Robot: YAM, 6 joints.
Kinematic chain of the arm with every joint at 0, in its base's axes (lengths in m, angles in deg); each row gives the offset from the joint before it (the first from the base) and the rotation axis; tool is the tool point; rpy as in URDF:
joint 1: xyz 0 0 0.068 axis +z
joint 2: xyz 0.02 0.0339 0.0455 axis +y
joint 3: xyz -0.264 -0.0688 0 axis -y
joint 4: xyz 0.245 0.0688 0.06 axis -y
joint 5: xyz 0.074 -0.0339 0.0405 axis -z
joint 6: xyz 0.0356 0 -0.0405 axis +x
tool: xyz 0 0 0 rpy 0 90 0
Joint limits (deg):
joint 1: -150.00..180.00
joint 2: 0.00..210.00
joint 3: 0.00..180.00
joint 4: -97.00..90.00
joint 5: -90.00..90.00
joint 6: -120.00..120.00
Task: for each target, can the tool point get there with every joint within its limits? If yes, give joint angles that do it. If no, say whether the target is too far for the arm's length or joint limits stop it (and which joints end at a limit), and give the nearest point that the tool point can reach.
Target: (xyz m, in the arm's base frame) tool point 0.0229 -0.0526 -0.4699
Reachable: no: joint limits stop it (at a limit: joint 2) | nearest point 0.0429 -0.0985 -0.3517 | short by 0.128 m
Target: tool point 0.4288 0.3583 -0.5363
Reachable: no: too far | nearest point 0.3335 0.2786 -0.3289 | short by 0.242 m
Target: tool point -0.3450 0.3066 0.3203
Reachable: yes | joints 139.81 130.83 142.13 -79.31 18.89 9.32
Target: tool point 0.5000 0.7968 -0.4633
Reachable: no: too far | nearest point 0.2939 0.4684 -0.2141 | short by 0.461 m
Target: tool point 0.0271 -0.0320 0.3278
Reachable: yes | joints 4.47 27.06 53.79 -82.24 73.06 88.92
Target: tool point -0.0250 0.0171 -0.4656
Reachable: no: joint limits stop it (at a limit: joint 2) | nearest point -0.0742 0.0507 -0.3436 | short by 0.136 m
